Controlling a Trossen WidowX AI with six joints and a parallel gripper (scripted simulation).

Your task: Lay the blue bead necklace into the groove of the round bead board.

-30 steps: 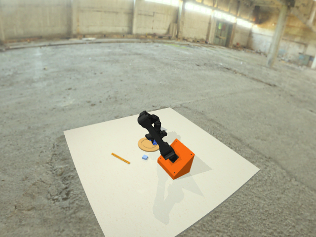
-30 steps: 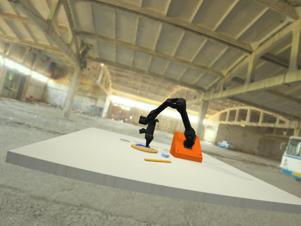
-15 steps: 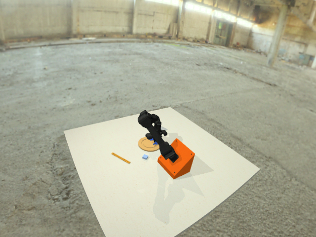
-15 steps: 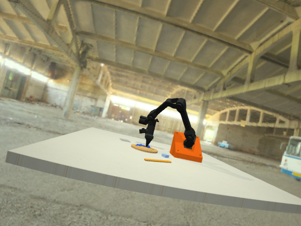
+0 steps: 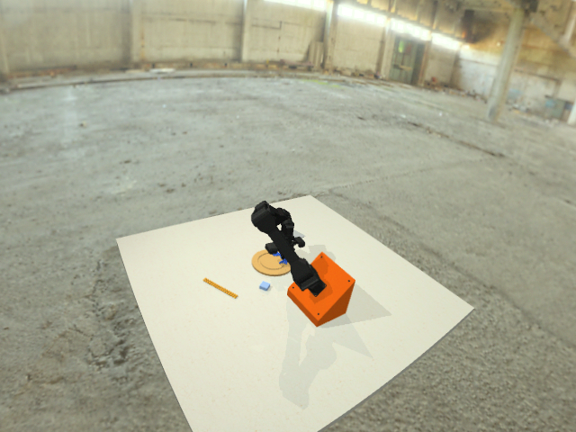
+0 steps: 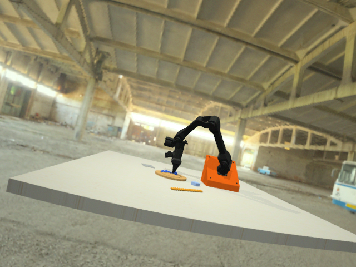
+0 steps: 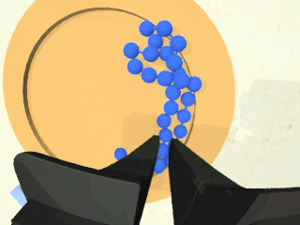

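The round tan bead board lies 50 mm to the left of my gripper tip, 20 mm ahead of it and 10 mm below it. From my gripper tip the other things lie so: flat grey tile: 180 mm to the right, 180 mm ahead, 20 mm below; then small light-blue block: 170 mm to the left, 120 mm behind, 10 mm below.
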